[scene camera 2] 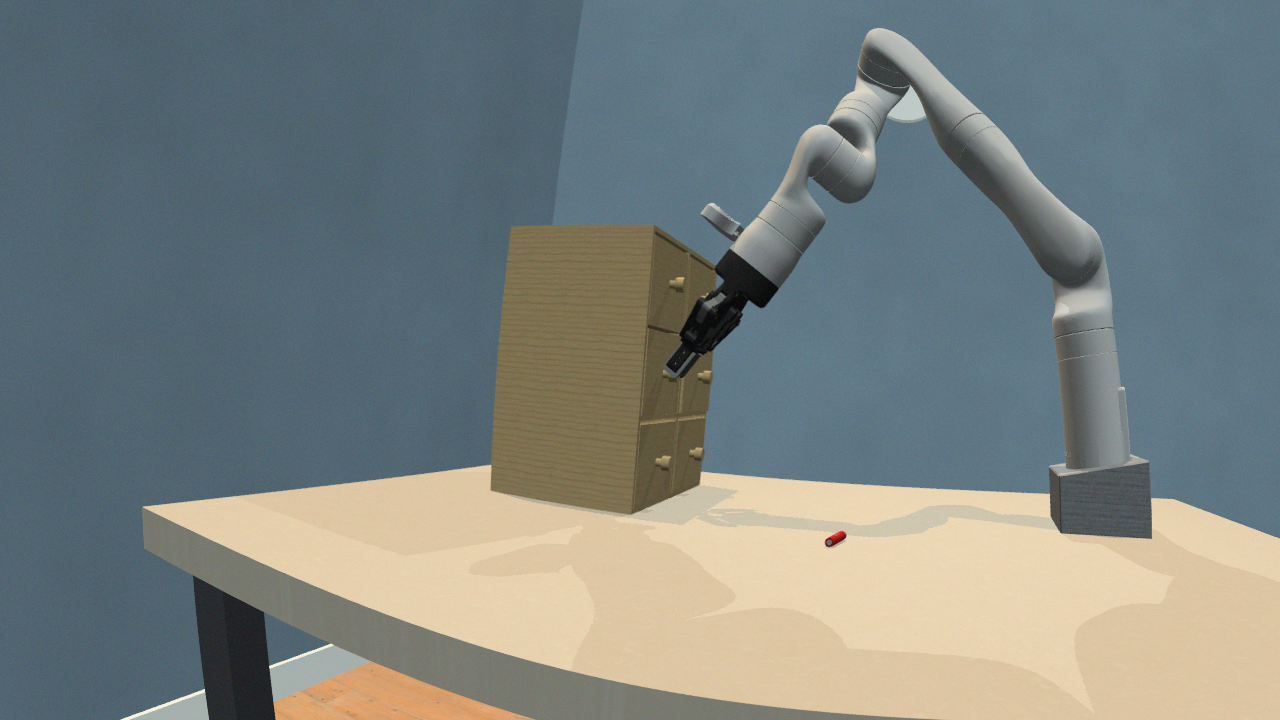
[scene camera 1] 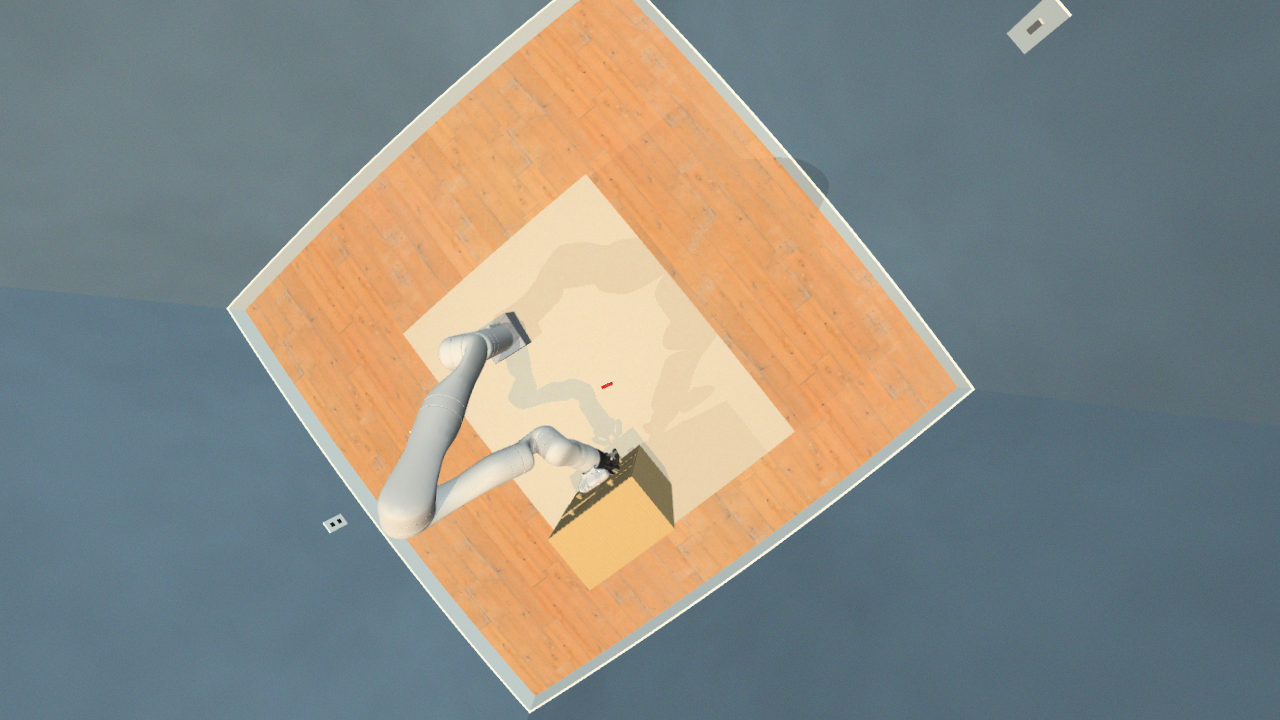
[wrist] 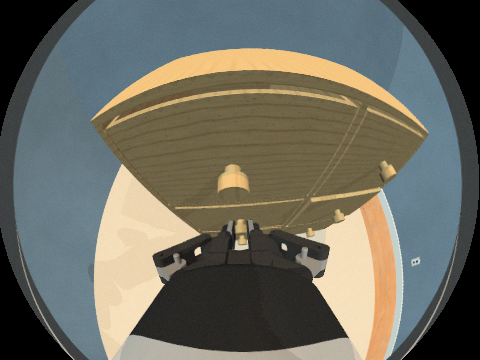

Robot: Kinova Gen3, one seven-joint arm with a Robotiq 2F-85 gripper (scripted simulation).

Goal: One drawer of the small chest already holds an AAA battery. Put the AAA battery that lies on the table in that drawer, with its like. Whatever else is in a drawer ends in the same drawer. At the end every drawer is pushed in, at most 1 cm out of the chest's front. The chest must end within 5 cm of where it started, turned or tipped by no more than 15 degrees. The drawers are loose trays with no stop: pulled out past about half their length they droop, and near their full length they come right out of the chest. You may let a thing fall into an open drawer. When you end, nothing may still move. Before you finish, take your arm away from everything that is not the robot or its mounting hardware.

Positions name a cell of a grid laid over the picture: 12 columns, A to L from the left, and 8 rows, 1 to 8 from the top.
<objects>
wooden chest: scene camera 2 F4; scene camera 1 F6; wrist F2
</objects>
